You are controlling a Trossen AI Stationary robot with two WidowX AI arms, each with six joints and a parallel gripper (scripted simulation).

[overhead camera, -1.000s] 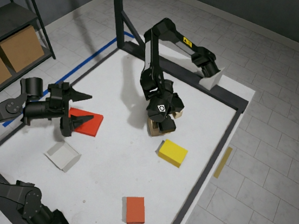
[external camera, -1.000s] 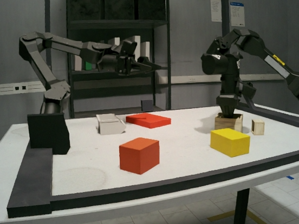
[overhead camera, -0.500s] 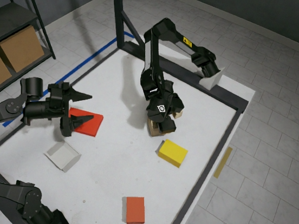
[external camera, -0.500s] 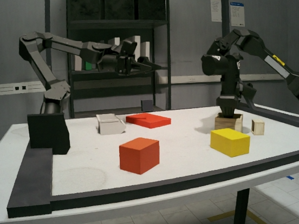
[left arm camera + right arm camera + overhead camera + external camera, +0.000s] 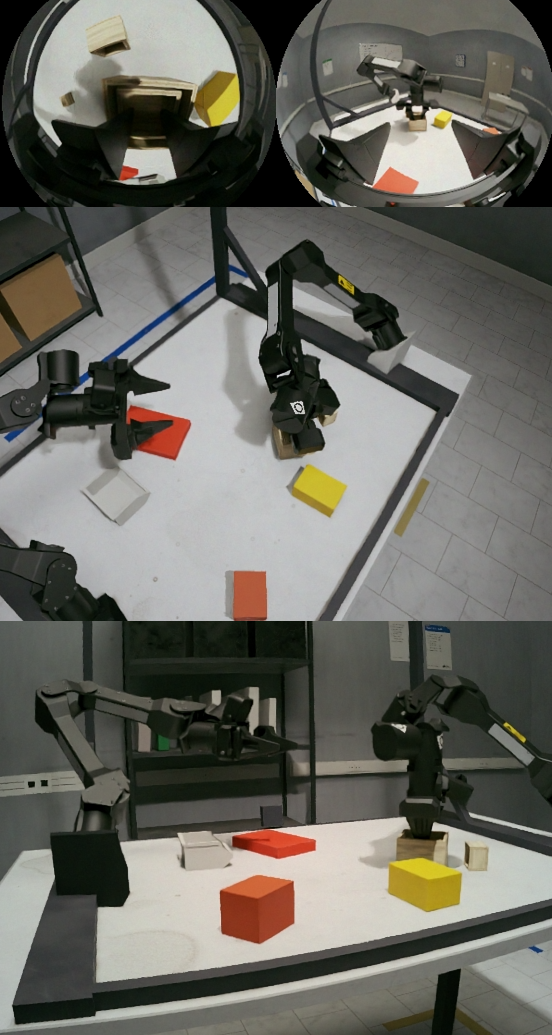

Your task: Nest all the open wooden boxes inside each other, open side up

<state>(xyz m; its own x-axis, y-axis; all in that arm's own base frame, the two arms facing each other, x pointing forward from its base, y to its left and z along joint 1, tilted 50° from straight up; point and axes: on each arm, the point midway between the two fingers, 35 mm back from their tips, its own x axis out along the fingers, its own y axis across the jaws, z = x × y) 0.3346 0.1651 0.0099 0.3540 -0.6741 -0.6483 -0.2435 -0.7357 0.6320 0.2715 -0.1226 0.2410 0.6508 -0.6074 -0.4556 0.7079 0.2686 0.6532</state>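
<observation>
Right now the medium wooden box is 50 mm below my left hand. Also, from my left hand: biggest wooden box (60 mm below); small wooden box (10 mm ahead, 110 mm to the left, 50 mm below); tiny wooden box (130 mm behind, 90 mm to the left, 70 mm below).
</observation>
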